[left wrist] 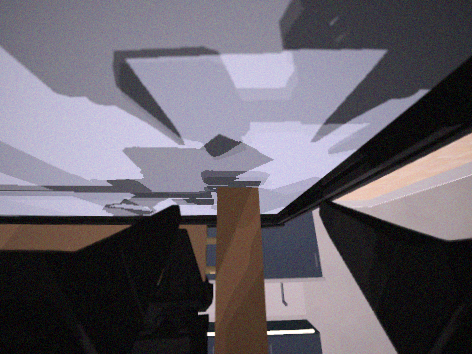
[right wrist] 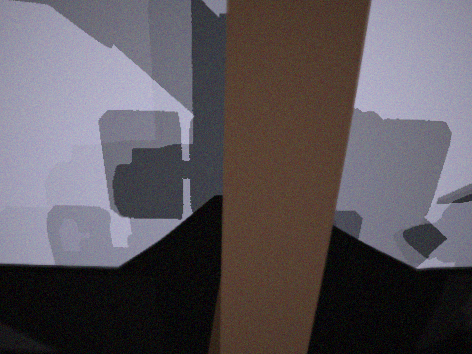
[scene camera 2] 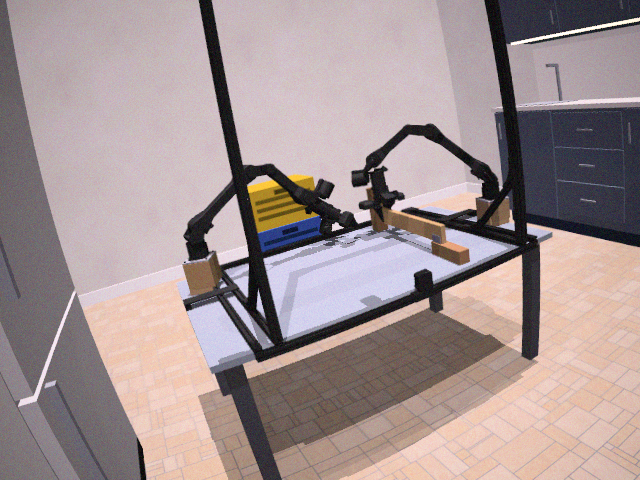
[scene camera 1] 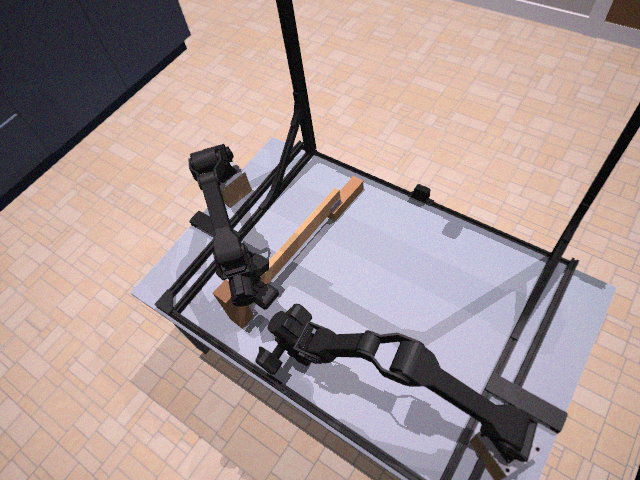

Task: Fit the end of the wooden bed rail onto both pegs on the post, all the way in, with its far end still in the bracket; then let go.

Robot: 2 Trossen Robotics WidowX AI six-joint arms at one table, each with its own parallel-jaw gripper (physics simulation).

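Frame: origin at the left arm's base, x ahead, y left, z up, level; centimetres.
Seen in the pictures: left gripper, fingertip midpoint: (left wrist: 250, 209) (scene camera 2: 353, 226) (scene camera 1: 269, 334); right gripper, fingertip midpoint: (left wrist: 183, 229) (scene camera 2: 385, 221); left arm's base, link origin: (scene camera 2: 199, 256) (scene camera 1: 509, 442); right arm's base, link origin: (scene camera 2: 491, 197) (scene camera 1: 224, 172).
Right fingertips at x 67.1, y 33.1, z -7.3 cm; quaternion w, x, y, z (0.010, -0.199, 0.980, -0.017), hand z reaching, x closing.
Observation:
Offsets run from my right fingertips to a thing's top centre. "pt": to the spot under its first point.
The wooden bed rail @(dx +7.4, dy -17.7, dz +5.7 cm) (scene camera 1: 303, 230) (scene camera 2: 414, 223) (right wrist: 290, 125) runs from near the upright wooden post @(pt dx -5.0, dy +6.2, dz +4.0 cm) (scene camera 1: 238, 313) (scene camera 2: 379, 223) (left wrist: 239, 270) to the grey bracket @(pt dx +13.7, dy -35.9, dz +0.8 cm) (scene camera 1: 336, 205) (scene camera 2: 436, 238), where its far end sits. My right gripper (scene camera 2: 381, 210) (right wrist: 248, 207) is shut on the rail close to the post. It covers the joint in both scene views, so the pegs and any gap are hidden. My left gripper (scene camera 2: 338, 226) (left wrist: 250, 209) is open and empty, apart from the post, which shows between its fingers in the left wrist view.
The bracket stands on a wooden block @(dx +17.0, dy -40.6, dz +2.1 cm) (scene camera 1: 352, 192) (scene camera 2: 454, 252). A black frame (scene camera 1: 387, 187) (scene camera 2: 356, 319) surrounds the table top, with tall uprights. A small black box @(pt dx +3.3, dy -61.1, dz -0.2 cm) (scene camera 1: 421, 193) (scene camera 2: 423, 280) is on one frame bar. Yellow and blue crates (scene camera 2: 284, 201) show behind the left arm.

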